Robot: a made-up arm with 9 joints. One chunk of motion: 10 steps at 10 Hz.
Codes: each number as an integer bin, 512 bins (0 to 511) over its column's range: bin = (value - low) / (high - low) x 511, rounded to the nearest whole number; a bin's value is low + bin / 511 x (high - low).
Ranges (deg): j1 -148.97..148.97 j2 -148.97..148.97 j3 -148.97..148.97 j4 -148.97..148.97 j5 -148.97..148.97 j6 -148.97..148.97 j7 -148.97..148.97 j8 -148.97..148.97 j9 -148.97..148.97
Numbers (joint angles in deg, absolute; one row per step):
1: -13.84 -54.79 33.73 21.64 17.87 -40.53 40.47 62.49 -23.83
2: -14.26 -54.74 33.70 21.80 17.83 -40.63 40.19 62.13 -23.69
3: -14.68 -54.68 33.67 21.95 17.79 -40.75 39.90 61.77 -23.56
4: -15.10 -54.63 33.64 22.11 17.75 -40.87 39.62 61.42 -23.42
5: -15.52 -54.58 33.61 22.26 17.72 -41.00 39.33 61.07 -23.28
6: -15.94 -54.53 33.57 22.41 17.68 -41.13 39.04 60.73 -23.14
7: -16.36 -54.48 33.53 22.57 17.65 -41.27 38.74 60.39 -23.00
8: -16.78 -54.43 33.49 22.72 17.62 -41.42 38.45 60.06 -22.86
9: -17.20 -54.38 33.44 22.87 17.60 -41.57 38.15 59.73 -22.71
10: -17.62 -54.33 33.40 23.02 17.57 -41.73 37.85 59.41 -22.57
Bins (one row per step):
1: 232 162 313 293 286 186 325 363 215
2: 231 162 313 293 286 186 324 362 215
3: 230 162 313 293 286 186 324 361 215
4: 230 162 313 293 286 185 323 361 215
5: 229 162 313 294 286 185 323 360 216
6: 228 162 313 294 286 185 322 360 216
7: 227 162 313 294 286 185 322 359 216
8: 227 162 313 294 286 184 321 359 216
9: 226 162 313 295 286 184 321 358 217
10: 225 162 313 295 286 184 320 357 217

